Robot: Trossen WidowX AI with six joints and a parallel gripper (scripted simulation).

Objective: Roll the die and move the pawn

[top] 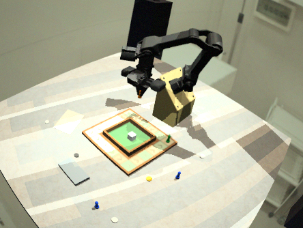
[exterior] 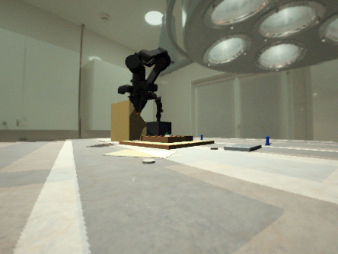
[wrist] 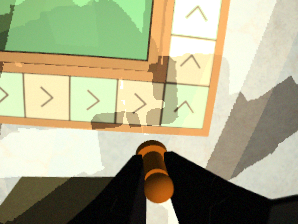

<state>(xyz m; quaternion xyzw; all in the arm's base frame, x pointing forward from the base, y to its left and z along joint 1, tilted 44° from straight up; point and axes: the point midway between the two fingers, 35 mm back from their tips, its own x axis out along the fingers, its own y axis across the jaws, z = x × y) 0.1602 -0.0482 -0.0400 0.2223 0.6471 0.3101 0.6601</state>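
My gripper tip is 11 cm short of the white die, 11 cm above it and 8 cm to the right of it. Round my gripper tip: green pawn 18 cm to the left, 11 cm below; orange pawn 1 cm above; green tray 13 cm below, 11 cm ahead, 6 cm to the left.
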